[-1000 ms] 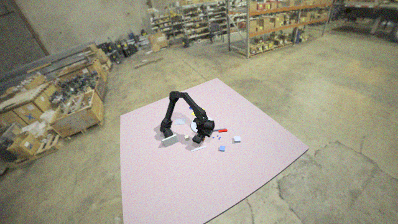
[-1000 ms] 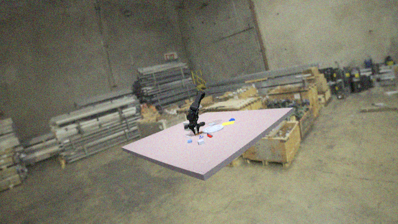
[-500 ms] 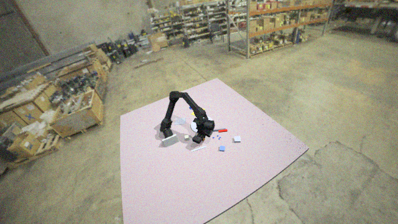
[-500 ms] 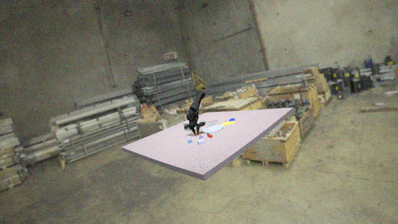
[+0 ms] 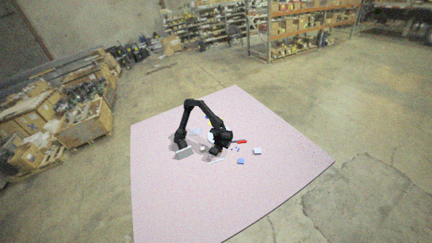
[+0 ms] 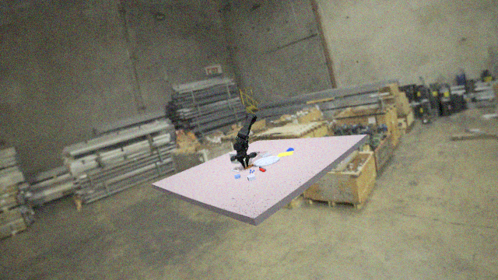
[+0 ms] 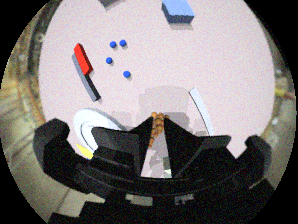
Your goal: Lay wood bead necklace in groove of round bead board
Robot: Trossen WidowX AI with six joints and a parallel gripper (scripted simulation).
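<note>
My gripper tip is now 6 cm past the white stick, 6 cm to the left of it and 1 cm above it. Round my gripper tip: cream cube: 12 cm behind, 6 cm to the left, 1 cm above; then red-handled tool: 16 cm ahead, 2 cm to the left; then blue block: 10 cm ahead, 14 cm to the right.
</note>
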